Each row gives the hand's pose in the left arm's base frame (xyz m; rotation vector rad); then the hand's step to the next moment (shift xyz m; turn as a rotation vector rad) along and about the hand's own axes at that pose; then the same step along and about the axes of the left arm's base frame.
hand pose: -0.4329 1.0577 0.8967 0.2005 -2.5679 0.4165
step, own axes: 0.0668 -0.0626 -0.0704 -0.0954 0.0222 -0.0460
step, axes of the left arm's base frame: -0.0094 -0.0396 0.1081 0.0982 0.0419 -0.0180
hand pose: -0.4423 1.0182 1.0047 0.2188 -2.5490 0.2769
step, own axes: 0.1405 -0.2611 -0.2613 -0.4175 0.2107 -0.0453
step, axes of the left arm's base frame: 0.0740 -0.2024 0.3313 0.3248 0.2550 -0.2241
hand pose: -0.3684 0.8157 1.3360 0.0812 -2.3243 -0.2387
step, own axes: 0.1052 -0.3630 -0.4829 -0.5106 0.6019 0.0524
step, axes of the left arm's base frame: 0.2703 -0.4407 0.3298 0.3246 0.6651 -0.2793
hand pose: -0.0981 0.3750 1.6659 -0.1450 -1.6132 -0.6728
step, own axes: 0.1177 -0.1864 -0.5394 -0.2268 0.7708 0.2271
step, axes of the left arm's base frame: 0.3601 -0.4551 0.0527 0.2026 0.8088 0.0434
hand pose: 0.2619 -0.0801 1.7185 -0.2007 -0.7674 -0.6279
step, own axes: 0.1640 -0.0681 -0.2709 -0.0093 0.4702 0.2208
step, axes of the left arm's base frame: 0.2079 -0.2347 -0.0814 0.1463 0.4666 0.1754
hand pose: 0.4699 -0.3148 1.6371 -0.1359 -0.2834 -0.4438
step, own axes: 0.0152 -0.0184 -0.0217 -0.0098 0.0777 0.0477
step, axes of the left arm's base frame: 0.0102 -0.0267 -0.0149 0.0143 0.0826 0.0372
